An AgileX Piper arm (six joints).
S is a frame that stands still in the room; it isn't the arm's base.
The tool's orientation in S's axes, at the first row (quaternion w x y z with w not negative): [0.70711, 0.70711, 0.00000, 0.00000]
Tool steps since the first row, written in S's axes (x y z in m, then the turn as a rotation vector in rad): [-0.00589, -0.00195, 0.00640, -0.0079, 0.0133, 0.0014]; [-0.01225, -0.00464, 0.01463, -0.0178, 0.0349, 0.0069]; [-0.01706, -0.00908, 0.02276, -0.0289, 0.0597, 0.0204]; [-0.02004, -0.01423, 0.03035, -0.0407, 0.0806, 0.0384]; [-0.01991, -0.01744, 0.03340, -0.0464, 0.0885, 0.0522]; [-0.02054, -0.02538, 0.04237, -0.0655, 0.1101, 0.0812]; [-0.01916, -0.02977, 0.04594, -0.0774, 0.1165, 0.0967]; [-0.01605, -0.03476, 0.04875, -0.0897, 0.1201, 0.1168]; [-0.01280, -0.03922, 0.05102, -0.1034, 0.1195, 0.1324]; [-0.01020, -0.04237, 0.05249, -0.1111, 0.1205, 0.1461]
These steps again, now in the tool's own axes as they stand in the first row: [-0.00589, 0.00640, 0.00195, -0.0079, 0.0014, -0.0133]; [-0.01225, 0.01463, 0.00464, -0.0178, 0.0069, -0.0349]; [-0.01706, 0.02276, 0.00908, -0.0289, 0.0204, -0.0597]; [-0.02004, 0.03035, 0.01423, -0.0407, 0.0384, -0.0806]; [-0.01991, 0.03340, 0.01744, -0.0464, 0.0522, -0.0885]; [-0.02054, 0.04237, 0.02538, -0.0655, 0.0812, -0.1101]; [-0.01916, 0.04594, 0.02977, -0.0774, 0.0967, -0.1165]; [-0.01605, 0.04875, 0.03476, -0.0897, 0.1168, -0.1201]; [-0.01280, 0.05102, 0.03922, -0.1034, 0.1324, -0.1195]; [-0.01020, 0.05249, 0.04237, -0.1111, 0.1461, -0.1205]
